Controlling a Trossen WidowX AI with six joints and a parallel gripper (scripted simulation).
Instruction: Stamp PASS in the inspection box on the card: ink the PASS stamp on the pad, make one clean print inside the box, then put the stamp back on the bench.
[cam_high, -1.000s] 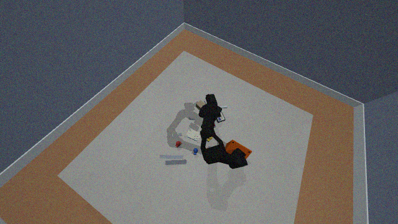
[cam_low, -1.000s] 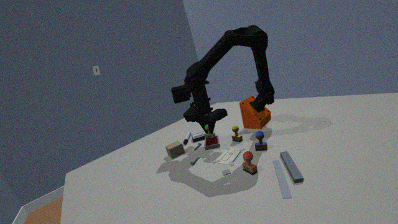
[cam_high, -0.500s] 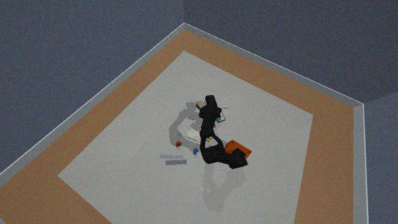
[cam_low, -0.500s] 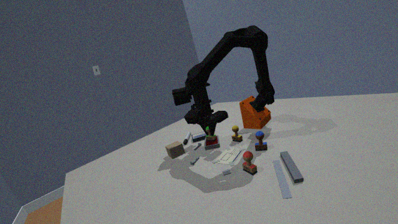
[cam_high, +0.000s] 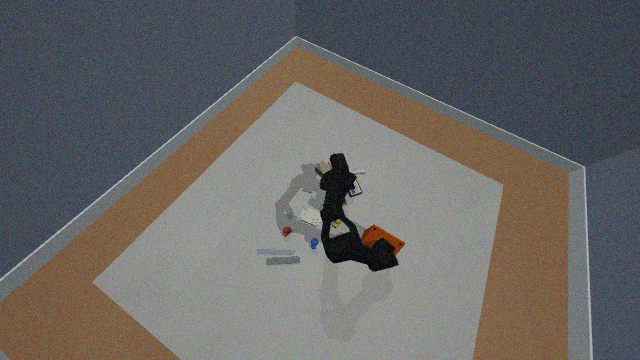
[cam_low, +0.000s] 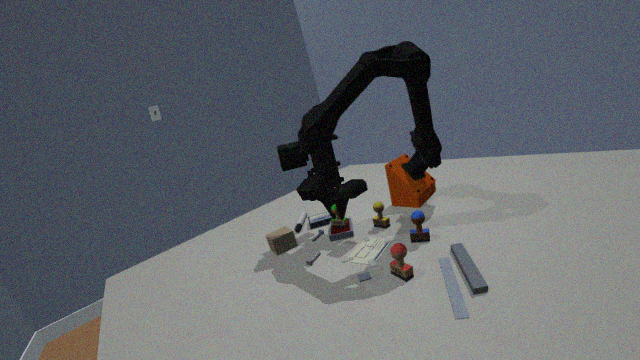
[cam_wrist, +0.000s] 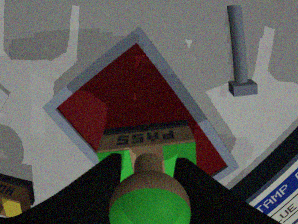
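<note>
My gripper tip is now right at the green-knobbed PASS stamp. Also, from my gripper tip: red ink pad (30 mm below); then yellow stamp (60 mm behind, 90 mm to the left, 20 mm below); then white card (40 mm ahead, 140 mm to the left, 40 mm below).
</note>
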